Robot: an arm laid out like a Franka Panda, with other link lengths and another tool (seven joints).
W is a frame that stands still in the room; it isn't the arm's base.
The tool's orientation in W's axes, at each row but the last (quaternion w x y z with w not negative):
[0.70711 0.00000 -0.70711 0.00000]
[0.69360 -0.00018 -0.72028 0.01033]
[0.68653 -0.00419 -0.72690 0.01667]
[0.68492 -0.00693 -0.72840 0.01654]
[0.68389 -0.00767 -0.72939 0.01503]
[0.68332 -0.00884 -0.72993 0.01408]
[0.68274 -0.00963 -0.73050 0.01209]
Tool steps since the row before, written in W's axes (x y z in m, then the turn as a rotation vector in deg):
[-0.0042 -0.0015 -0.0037 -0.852 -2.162 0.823]
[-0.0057 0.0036 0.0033 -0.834 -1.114 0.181]
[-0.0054 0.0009 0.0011 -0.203 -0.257 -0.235]
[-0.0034 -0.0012 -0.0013 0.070 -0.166 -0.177]
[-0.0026 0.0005 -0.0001 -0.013 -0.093 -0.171]
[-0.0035 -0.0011 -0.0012 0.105 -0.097 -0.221]
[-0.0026 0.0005 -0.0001 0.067 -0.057 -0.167]
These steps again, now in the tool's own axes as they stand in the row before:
[-0.0037 -0.0015 0.0042 0.823 -2.162 0.852]
[0.0036 0.0036 0.0055 0.196 -1.105 0.843]
[0.0014 0.0010 0.0053 -0.230 -0.246 0.221]
[-0.0011 -0.0011 0.0035 -0.186 -0.161 -0.057]
[0.0001 0.0005 0.0026 -0.173 -0.087 0.025]
[-0.0010 -0.0010 0.0036 -0.230 -0.090 -0.089]
[0.0001 0.0005 0.0026 -0.173 -0.052 -0.055]

